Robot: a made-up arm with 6 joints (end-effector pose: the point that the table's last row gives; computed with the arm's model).
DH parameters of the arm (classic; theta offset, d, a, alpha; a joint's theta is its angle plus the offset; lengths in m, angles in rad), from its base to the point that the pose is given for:
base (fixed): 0 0.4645 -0.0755 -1.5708
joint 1: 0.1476 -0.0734 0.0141 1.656
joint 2: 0 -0.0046 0.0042 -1.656
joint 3: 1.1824 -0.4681 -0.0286 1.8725
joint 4: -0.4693 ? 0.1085 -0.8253
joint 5: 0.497 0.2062 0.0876 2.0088
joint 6: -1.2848 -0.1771 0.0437 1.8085
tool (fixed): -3.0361 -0.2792 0 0
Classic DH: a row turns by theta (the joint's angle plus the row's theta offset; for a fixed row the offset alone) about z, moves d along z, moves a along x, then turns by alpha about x.
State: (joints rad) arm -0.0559 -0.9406 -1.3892 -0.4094 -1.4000 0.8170
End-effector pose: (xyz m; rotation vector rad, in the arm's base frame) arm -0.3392 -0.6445 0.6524 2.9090 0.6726 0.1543
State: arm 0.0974 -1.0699 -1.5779 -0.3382 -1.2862 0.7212
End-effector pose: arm -0.3639 -0.6038 0.7513 2.8161 0.7543 0.1774
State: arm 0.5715 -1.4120 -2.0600 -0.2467 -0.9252 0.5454
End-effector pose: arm -0.2011 -0.4503 1.0298 2.6256 1.1425 -0.2440
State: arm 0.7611 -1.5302 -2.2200 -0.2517 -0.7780 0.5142
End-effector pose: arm -0.0636 -0.3821 1.0883 2.5631 1.2994 -0.5300
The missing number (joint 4, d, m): -0.3131
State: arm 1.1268 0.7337 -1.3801 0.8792 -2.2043 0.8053
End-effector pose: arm 0.1860 -0.3751 0.3457 -1.0611 -2.0480 -0.7033
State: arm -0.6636 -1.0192 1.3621 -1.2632 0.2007 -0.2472
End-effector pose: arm -0.9479 -0.0149 0.3106 -0.2318 1.5899 -0.1523
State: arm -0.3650 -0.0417 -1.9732 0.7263 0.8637 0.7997
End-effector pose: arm -0.0360 0.0144 0.4452 1.0204 -2.4826 1.2179
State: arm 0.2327 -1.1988 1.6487 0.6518 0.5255 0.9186
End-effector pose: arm -0.0671 0.0363 0.4045 0.2350 0.6664 -2.0881
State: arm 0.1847 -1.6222 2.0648 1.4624 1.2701 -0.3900
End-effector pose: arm -0.1727 -0.5060 0.8180 -2.1462 1.0771 1.5635
